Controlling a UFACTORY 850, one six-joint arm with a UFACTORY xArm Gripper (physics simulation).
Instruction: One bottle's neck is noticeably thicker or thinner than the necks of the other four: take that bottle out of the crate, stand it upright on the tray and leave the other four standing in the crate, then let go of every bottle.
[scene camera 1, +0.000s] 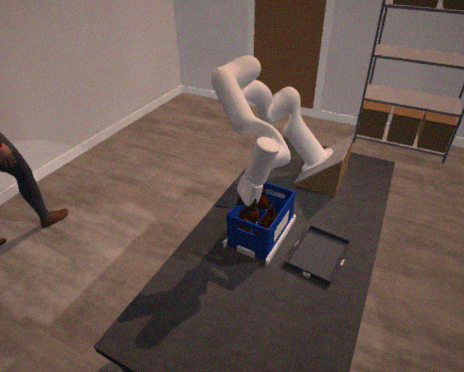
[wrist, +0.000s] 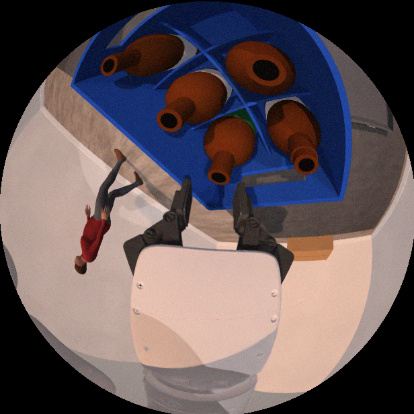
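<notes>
The blue crate (scene camera 1: 250, 245) (wrist: 325, 187) holds five brown bottles. In the wrist view, the bottle at the upper right (wrist: 287, 75) has a visibly wider neck and mouth than the others. The other bottles are at the upper left (wrist: 155, 54), left of centre (wrist: 197, 97), lower centre (wrist: 230, 142) and right (wrist: 294, 122). My gripper (scene camera 1: 248, 204) (wrist: 213, 189) is open and empty, over the crate's end. In the wrist view its fingertips are just below the lower-centre bottle's mouth, apart from it. The dark tray (scene camera 1: 318, 254) (wrist: 370, 100) lies beside the crate, with no bottle on it.
The crate stands on a white base (scene camera 1: 268, 259) on the dark table (scene camera 1: 280, 310). My arm's wooden mount (scene camera 1: 325, 184) is behind the crate. A person (scene camera 1: 27, 185) (wrist: 95, 227) is beyond the table's left side. A shelf rack (scene camera 1: 420, 54) stands at the back right.
</notes>
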